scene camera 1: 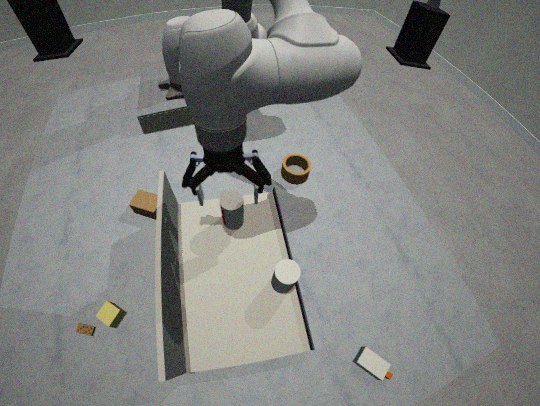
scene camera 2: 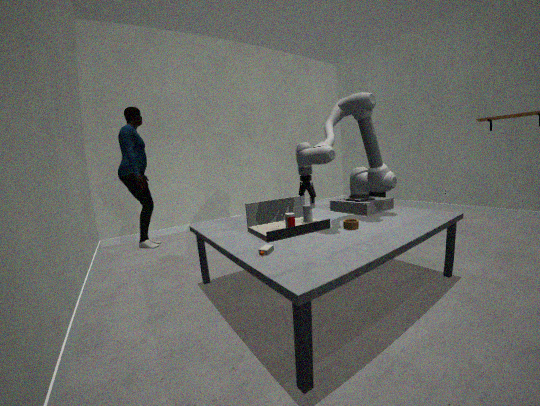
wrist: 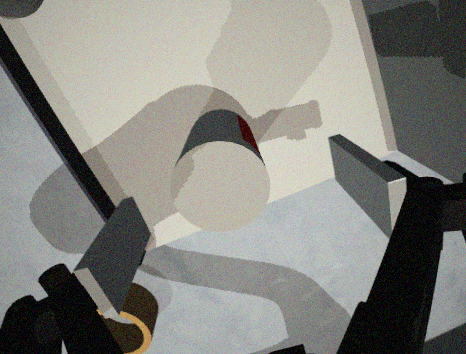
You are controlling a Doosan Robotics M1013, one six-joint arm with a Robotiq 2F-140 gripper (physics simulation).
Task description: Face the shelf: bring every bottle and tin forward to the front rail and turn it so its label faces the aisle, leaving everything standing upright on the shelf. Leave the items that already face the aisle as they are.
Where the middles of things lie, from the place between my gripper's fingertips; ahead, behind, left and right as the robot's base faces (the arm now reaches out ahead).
Labels:
The beige shelf board [scene camera 1: 231, 315] lies 15 cm ahead of my hand, 1 cm to the left of it and 12 cm below it. Also, from my hand: shelf back wall [scene camera 1: 169, 329] 17 cm ahead, 14 cm to the right, 4 cm below; white box [scene camera 1: 369, 361] 43 cm ahead, 33 cm to the left, 12 cm below; rail [wrist: 25, 85] 14 cm ahead, 15 cm to the left, 11 cm below.

